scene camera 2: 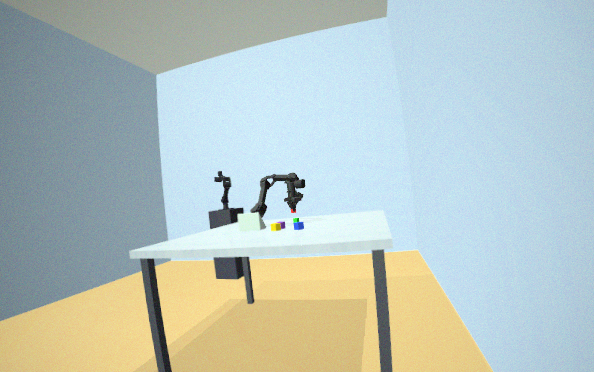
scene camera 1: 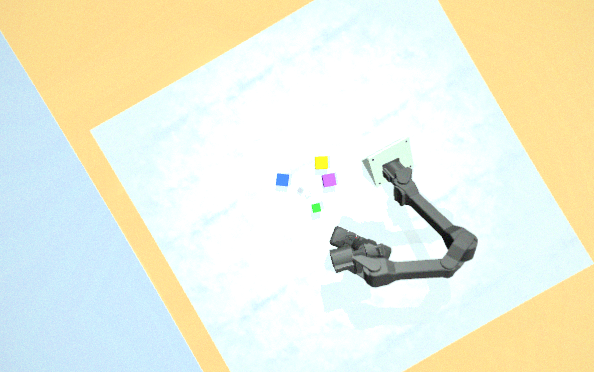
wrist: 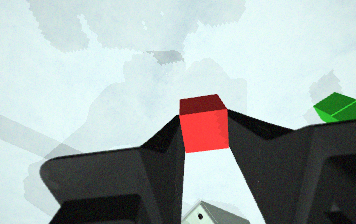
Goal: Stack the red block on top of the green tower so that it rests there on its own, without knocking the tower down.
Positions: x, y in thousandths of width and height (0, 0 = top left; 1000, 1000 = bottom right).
Note:
The gripper (wrist: 566, 525) holds a red block (wrist: 574, 547).
Scene camera 1 misses the red block, which is hidden by the gripper.

